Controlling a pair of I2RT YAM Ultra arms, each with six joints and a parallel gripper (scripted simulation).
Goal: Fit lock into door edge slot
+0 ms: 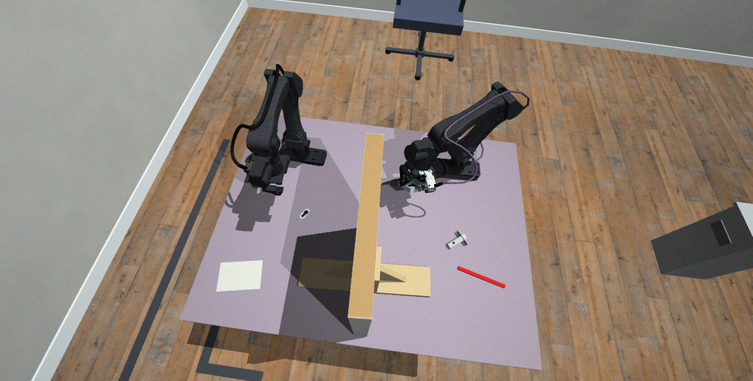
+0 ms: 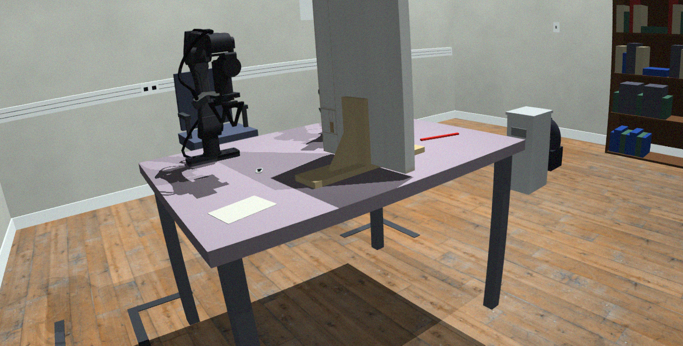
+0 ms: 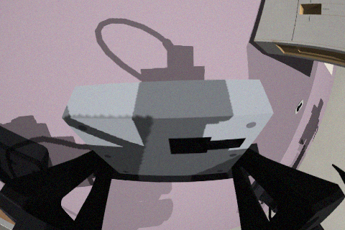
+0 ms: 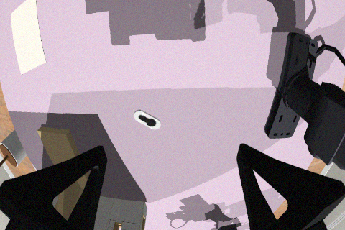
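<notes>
Right now my left hand is 1 cm to the right of the lock and 1 cm short of it. From my left hand the other things lie so: red rod 29 cm to the left, 29 cm ahead, 12 cm below; then cylinder piece 21 cm to the left, 17 cm ahead, 11 cm below; then keyhole plate 39 cm to the right, 12 cm below, 12 cm ahead.
</notes>
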